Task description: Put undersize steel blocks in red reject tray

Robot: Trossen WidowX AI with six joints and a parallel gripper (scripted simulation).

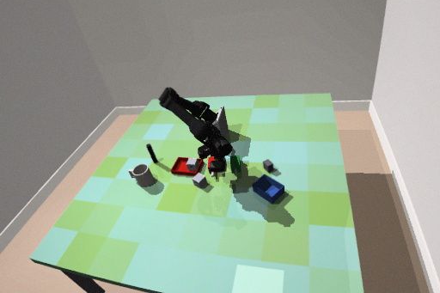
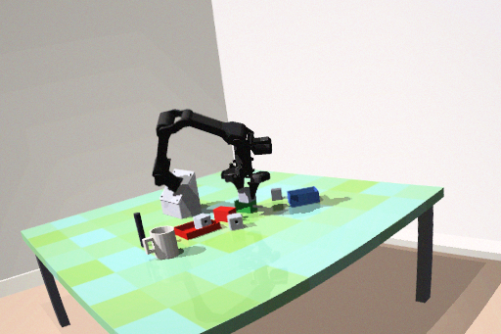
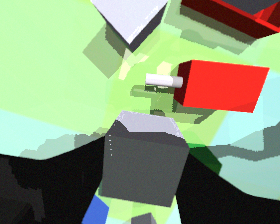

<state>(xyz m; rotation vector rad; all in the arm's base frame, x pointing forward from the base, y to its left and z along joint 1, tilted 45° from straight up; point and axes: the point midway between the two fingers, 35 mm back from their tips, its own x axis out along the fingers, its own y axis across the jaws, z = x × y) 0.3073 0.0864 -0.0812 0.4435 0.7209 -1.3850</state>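
The red reject tray is 4 cm behind my gripper tip, 21 cm to the right of it and 6 cm below it. Also, from my gripper tip: steel block 1 cm above; then green GO gauge 5 cm behind, 5 cm to the left, 5 cm below; then darker grey block 8 cm behind, 20 cm to the left, 5 cm below.
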